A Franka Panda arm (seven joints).
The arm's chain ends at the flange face. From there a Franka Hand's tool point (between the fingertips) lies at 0.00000 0.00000 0.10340 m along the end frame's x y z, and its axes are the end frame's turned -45 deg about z.
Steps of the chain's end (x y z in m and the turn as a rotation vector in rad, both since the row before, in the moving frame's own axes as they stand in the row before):
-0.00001, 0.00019, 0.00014, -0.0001, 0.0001, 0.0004
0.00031, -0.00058, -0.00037, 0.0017, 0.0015, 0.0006
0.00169, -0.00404, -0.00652, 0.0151, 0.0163, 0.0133
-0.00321, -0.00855, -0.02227, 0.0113, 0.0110, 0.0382
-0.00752, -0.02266, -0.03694, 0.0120, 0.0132, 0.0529
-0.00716, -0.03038, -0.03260, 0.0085, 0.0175, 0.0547
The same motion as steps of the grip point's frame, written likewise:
-0.00014, 0.00014, 0.00014, -0.0001, 0.0000, 0.0004
0.00086, -0.00021, -0.00037, 0.0001, 0.0023, 0.0006
0.00635, -0.00156, -0.00655, -0.0008, 0.0222, 0.0133
0.00541, -0.00831, -0.02228, 0.0002, 0.0158, 0.0382
0.01254, -0.02120, -0.03696, -0.0008, 0.0178, 0.0529
0.01830, -0.02584, -0.03262, -0.0064, 0.0184, 0.0547

